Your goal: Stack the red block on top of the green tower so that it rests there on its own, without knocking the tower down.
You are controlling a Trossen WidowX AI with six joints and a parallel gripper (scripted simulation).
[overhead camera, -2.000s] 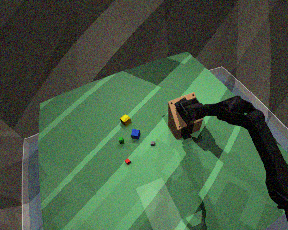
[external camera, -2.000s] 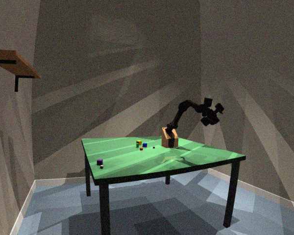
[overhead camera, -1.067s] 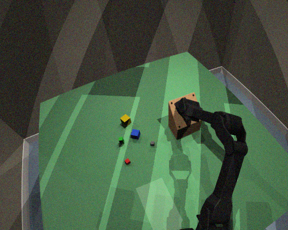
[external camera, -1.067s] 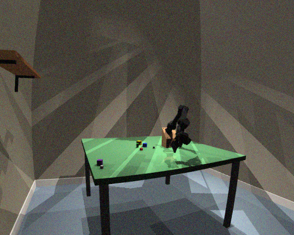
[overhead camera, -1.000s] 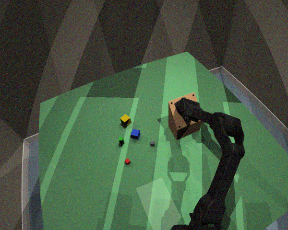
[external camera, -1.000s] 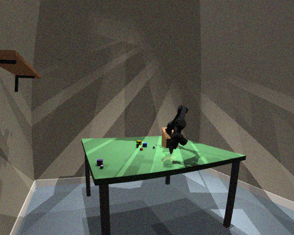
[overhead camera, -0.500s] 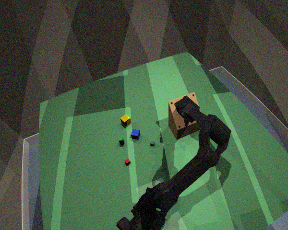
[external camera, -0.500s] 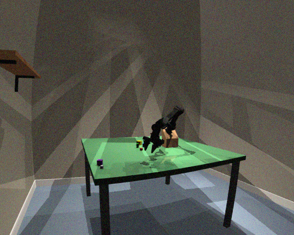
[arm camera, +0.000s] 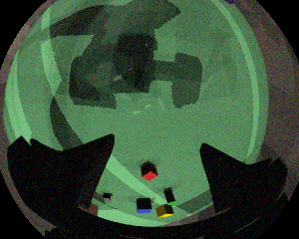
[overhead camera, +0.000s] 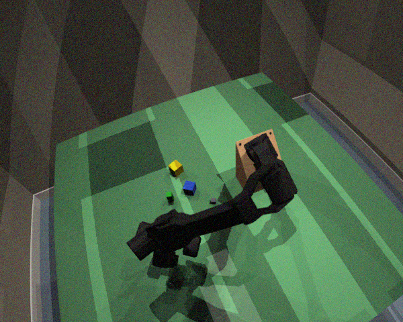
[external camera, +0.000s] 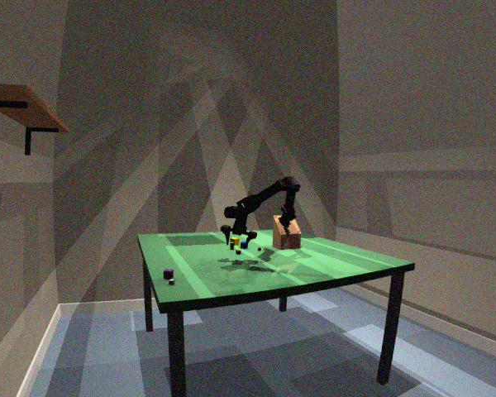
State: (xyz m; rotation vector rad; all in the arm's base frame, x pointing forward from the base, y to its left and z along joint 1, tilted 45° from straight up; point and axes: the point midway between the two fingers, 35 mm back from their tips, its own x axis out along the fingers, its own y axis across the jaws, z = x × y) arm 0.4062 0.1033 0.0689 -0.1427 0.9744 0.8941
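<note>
My gripper tip is 80 mm to the left of the red block, 60 mm past it and 50 mm above it. The rest, counted from my gripper tip: small dark piece (210 mm behind, 100 mm to the right, 50 mm below); then blue block (190 mm to the right, 160 mm behind, 40 mm below); then yellow block (310 mm to the right, 160 mm behind, 40 mm below).
</note>
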